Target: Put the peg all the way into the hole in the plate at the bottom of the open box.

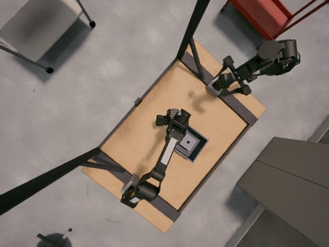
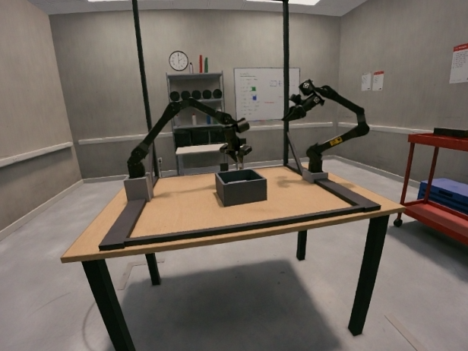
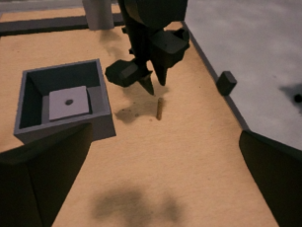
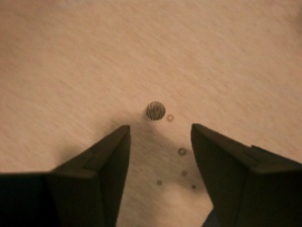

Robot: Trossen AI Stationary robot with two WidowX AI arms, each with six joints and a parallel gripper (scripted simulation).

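Now: right hand 100 mm above the wooden peg, 20 mm to the right of it and 10 mm past it. Also, from my right hand: dark frame strip: 500 mm ahead, 130 mm below, 50 mm to the right; then light grey plate: 210 mm ahead, 90 mm below, 40 mm to the right; then box: 210 mm ahead, 110 mm below, 40 mm to the right.
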